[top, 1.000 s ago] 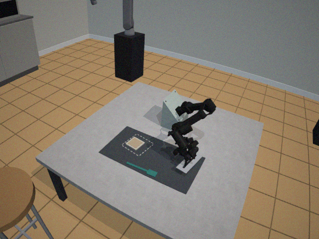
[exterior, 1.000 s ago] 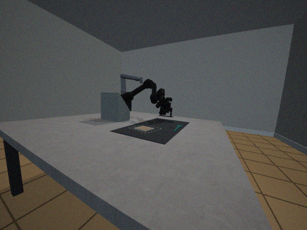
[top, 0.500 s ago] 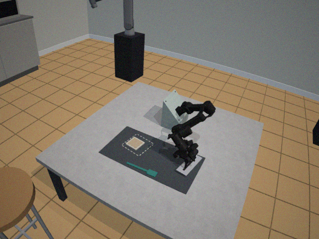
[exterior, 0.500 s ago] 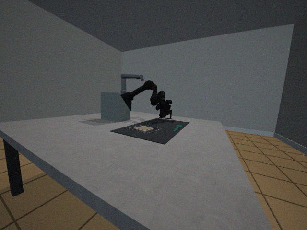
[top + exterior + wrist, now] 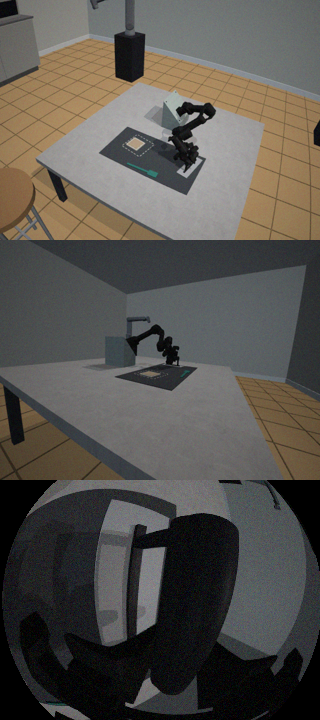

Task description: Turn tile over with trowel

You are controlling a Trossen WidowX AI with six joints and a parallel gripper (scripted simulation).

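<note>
Right now my gripper tip is 20 mm to the left of the black-handled tool and 10 mm above it. The rest, counted from my gripper tip: green flat tool: 240 mm to the right, 180 mm ahead, 50 mm below; tile: 430 mm to the right, 50 mm below, 10 mm ahead; dark mat: 270 mm to the right, 70 mm below, 40 mm ahead.
</note>
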